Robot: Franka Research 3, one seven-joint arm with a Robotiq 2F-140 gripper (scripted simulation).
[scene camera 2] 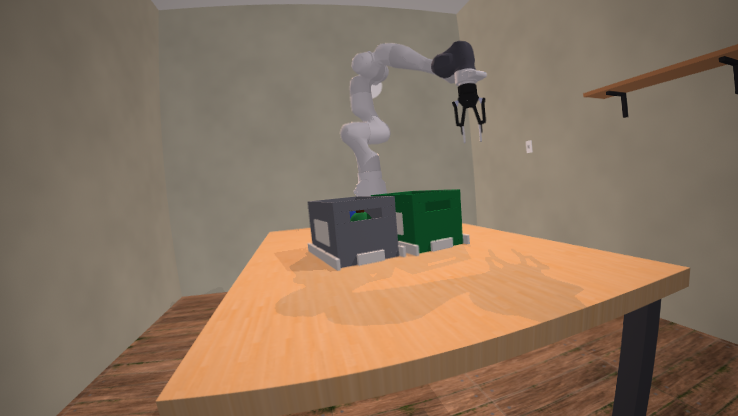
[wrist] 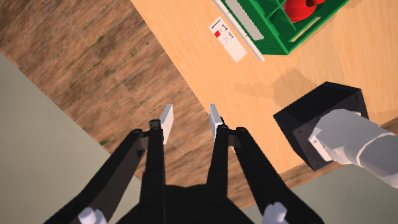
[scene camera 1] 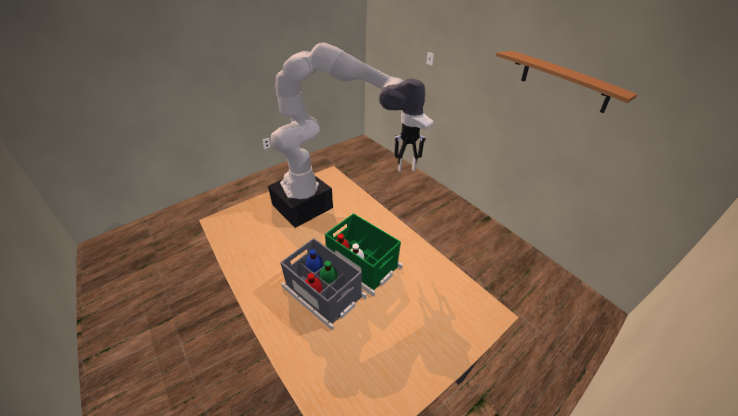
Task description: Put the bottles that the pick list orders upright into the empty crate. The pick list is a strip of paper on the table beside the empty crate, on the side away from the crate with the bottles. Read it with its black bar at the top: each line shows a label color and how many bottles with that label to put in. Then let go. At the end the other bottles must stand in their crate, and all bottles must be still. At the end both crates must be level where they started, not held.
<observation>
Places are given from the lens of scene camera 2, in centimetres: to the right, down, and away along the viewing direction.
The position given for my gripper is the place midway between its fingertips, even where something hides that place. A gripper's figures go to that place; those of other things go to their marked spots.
my gripper (scene camera 2: 472, 142): 42, -26, 116
green crate (scene camera 2: 415, 225): 13, 5, 86
</observation>
